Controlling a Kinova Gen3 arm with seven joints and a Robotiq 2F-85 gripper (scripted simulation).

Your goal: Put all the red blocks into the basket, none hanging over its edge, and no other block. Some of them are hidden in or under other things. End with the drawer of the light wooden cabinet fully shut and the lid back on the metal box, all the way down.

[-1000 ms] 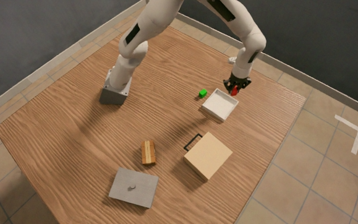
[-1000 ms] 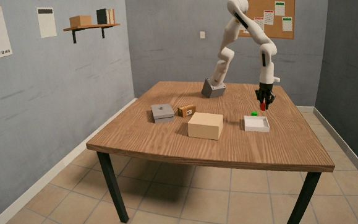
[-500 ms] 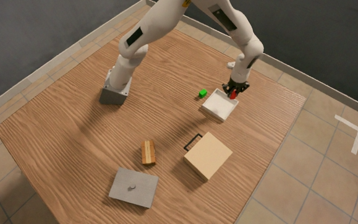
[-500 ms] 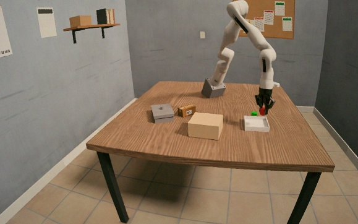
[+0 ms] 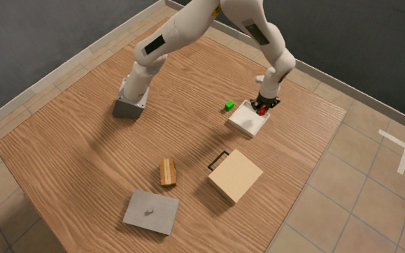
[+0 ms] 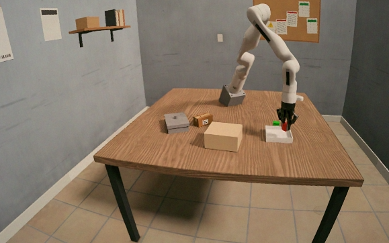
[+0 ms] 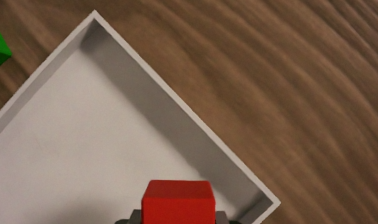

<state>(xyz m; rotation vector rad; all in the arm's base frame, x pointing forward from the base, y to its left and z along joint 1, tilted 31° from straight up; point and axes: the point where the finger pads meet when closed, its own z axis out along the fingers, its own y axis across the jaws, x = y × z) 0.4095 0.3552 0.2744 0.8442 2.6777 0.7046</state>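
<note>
Now: hand 30 mm past the white basket, 40 mm to the left of it and 70 mm above it. From my hand the other things lie so: green block (140 mm behind, 70 mm to the right, 60 mm below); light wooden cabinet (150 mm ahead, 290 mm to the right, 40 mm below); brown cardboard box (30 mm behind, 500 mm to the right, 40 mm below).
</note>
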